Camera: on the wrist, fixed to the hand. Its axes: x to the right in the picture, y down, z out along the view.
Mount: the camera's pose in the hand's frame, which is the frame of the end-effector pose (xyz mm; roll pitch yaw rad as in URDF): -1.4 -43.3 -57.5 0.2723 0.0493 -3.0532
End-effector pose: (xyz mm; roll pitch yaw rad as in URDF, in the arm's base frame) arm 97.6 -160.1 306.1 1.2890 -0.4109 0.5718
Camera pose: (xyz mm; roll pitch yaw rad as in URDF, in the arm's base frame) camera 92.5 -112.0 252.8 -1.0305 0.5093 -2.5959
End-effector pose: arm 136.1 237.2 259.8 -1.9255 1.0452 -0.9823
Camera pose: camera 132.5 172.6 291.4 2.1620 -1.1449 2.1970
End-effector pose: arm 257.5 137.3 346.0 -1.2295 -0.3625 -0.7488
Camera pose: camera 204.2 93.1 365.7 1.5253 0.2948 2.4722
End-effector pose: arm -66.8 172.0 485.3 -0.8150 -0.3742 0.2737
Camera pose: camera -45.9 103.6 477.4 1.1211 0.3420 -2.7655
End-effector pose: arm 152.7 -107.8 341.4 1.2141 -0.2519 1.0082
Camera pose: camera 127.3 -75.5 282.3 -0.9489 0.3519 -2.1498
